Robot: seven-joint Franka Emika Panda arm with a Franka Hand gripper.
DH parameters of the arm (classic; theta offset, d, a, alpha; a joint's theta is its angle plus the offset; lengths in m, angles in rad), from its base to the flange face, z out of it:
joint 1: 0 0.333 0 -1.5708
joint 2: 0 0 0 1.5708
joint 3: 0 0.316 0.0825 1.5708
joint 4: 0 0 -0.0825 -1.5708
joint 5: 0 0.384 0 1.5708
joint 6: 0 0 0.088 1.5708
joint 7: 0 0.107 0 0
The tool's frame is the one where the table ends.
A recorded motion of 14 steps. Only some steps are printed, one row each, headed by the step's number.
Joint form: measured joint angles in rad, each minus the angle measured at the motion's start. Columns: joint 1, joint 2, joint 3, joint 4, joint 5, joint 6, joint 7.
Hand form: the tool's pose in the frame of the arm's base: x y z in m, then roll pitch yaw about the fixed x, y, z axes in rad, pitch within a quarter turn. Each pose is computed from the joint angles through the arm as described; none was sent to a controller.
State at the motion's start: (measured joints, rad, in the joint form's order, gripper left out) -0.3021 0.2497 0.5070 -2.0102 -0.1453 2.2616 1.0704
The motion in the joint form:
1: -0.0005 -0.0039 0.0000 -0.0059 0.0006 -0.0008 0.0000
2: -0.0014 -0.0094 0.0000 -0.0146 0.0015 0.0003 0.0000
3: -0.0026 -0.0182 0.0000 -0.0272 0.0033 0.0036 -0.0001
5: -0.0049 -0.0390 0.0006 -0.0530 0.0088 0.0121 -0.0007
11: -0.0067 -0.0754 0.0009 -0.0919 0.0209 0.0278 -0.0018
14: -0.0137 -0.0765 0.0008 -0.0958 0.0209 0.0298 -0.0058
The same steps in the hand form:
1: 0.5835 0.1073 0.3485 -3.1097 -0.0130 -0.7905
2: 0.5811 0.1069 0.3477 -3.1130 -0.0130 -0.7909
3: 0.5779 0.1063 0.3470 -3.1157 -0.0141 -0.7916
5: 0.5713 0.1056 0.3472 -3.1177 -0.0185 -0.7933
11: 0.5614 0.1052 0.3500 -3.1146 -0.0287 -0.7976
14: 0.5612 0.1012 0.3491 -3.1157 -0.0286 -0.8004

